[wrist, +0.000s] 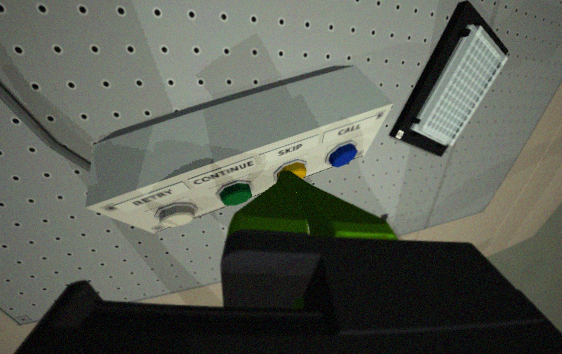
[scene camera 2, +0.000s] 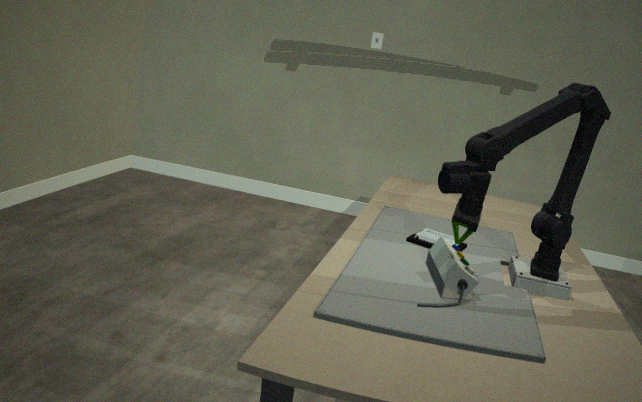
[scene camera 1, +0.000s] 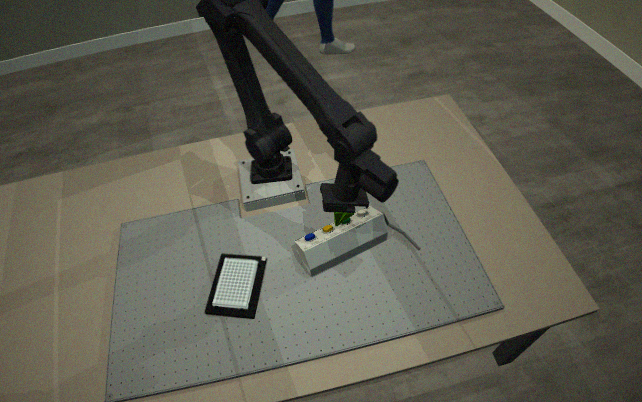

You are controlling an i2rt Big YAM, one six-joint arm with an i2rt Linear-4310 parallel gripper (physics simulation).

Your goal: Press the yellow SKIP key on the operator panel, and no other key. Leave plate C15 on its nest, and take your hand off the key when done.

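Frame: origin at the arm's base, x left, y back, z up, level; centimetres.
Seen in the pictures: gripper, fingertip midpoint: (wrist: 284, 179) (scene camera 2: 457, 243) (scene camera 1: 336, 224); arm's base, origin of the base link: (scene camera 2: 543, 271) (scene camera 1: 271, 171).
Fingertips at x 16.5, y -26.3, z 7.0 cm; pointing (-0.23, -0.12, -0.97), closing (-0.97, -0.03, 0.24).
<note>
Offsets run from my fingertips to a thing's top centre. "spot": to the spot under its first point.
The operator panel @[dx +1.2, dy +0.1, dz -1.6 cm] (scene camera 1: 345, 250) (scene camera 2: 442, 267) (wrist: 240, 120) is a pale sloped box with white RETRY, green CONTINUE, yellow SKIP and blue CALL keys. My gripper (scene camera 1: 338, 223) (scene camera 2: 457, 243) (wrist: 284, 179) is shut and empty, its green fingertips pointing down. In the wrist view the tips overlap the lower left of the yellow SKIP key @[dx -2.0, dy +1.2, dz -2.5 cm] (scene camera 1: 327, 228) (scene camera 2: 461, 254) (wrist: 295, 169). In scene camera 2 they appear a little above the key row; contact cannot be told. Plate C15 @[dx -25.7, dy -8.6, dz -7.3 cm] (scene camera 1: 235, 282) (scene camera 2: 434, 234) (wrist: 462, 85) sits on its black nest @[spot: dx -20.4, dy -12.2, dz -8.8 cm] (scene camera 1: 257, 295) (scene camera 2: 418, 241) (wrist: 431, 75).
The blue CALL key @[dx -6.6, dy -0.7, dz -2.5 cm] (scene camera 1: 310, 236) (wrist: 343, 154) and green CONTINUE key @[dx +2.6, dy +3.2, dz -2.5 cm] (scene camera 1: 346, 220) (wrist: 235, 194) flank SKIP. The white RETRY key @[dx +7.2, dy +5.1, dz -2.5 cm] (scene camera 1: 362, 213) (wrist: 176, 214) is at the far end, near the cable @[spot: dx +17.4, dy +1.7, dz -9.6 cm] (scene camera 1: 402, 233) (scene camera 2: 437, 304). A person's legs (scene camera 1: 325, 22) show behind the table.
</note>
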